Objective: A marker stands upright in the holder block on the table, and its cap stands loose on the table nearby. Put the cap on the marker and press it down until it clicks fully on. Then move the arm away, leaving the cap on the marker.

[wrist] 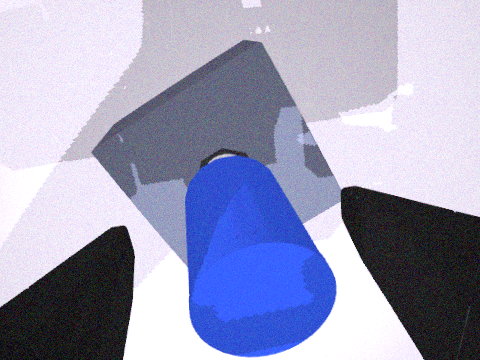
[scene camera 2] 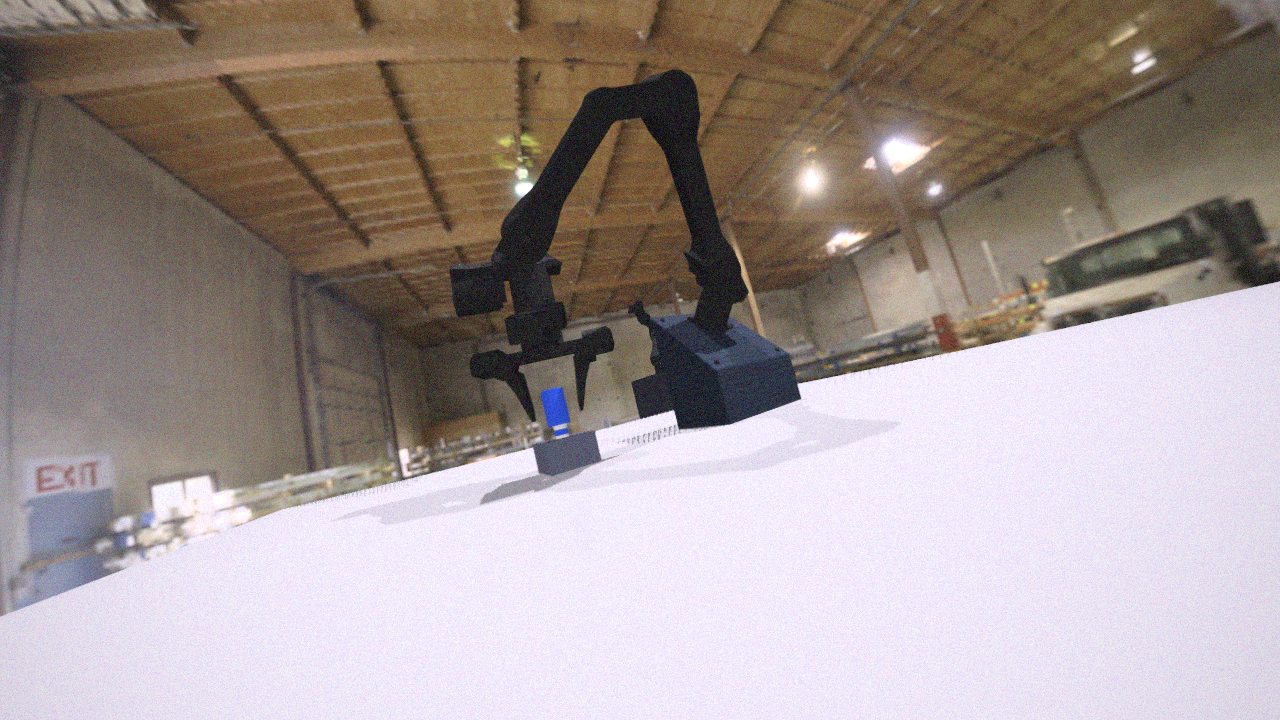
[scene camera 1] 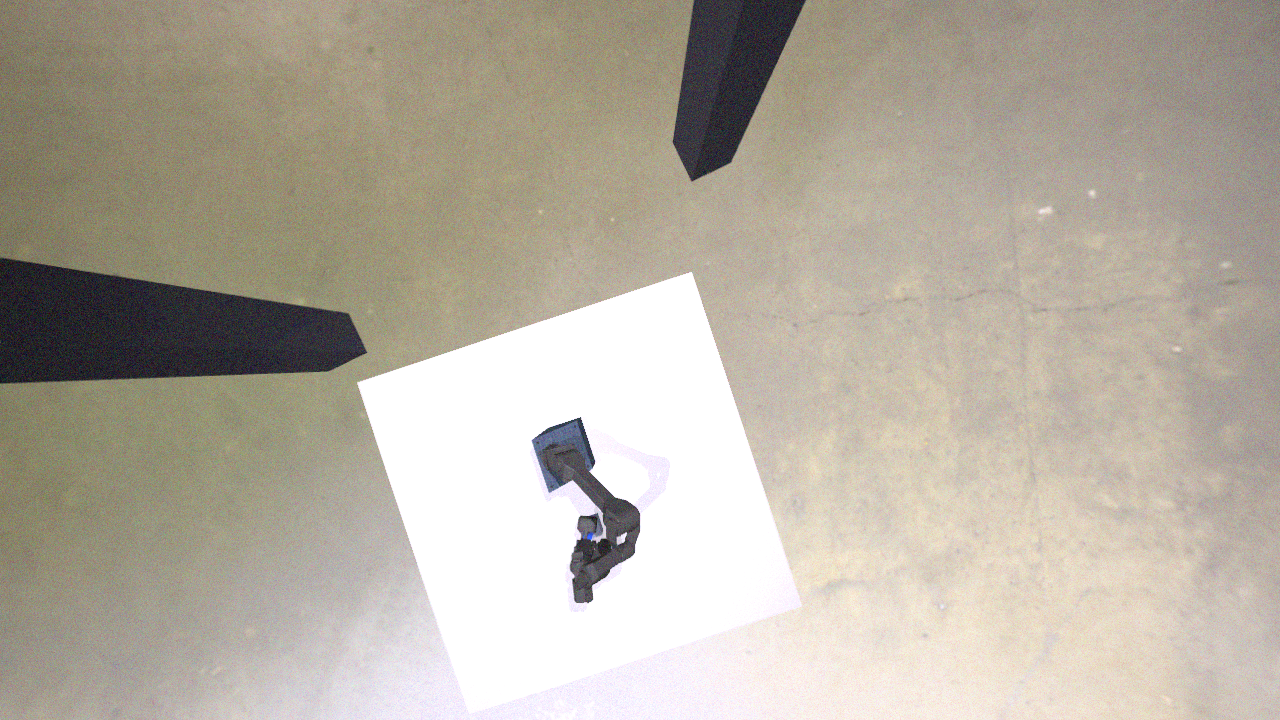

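With nothing in its grasp, the gripper [scene camera 2: 558, 416] is open, and a blue cap [scene camera 2: 554, 402] is visible with it. The wrist view again has the gripper [wrist: 237, 221] as well as the cap [wrist: 255, 277]. Scene camera 1 gives one further sight of the gripper [scene camera 1: 588, 533].
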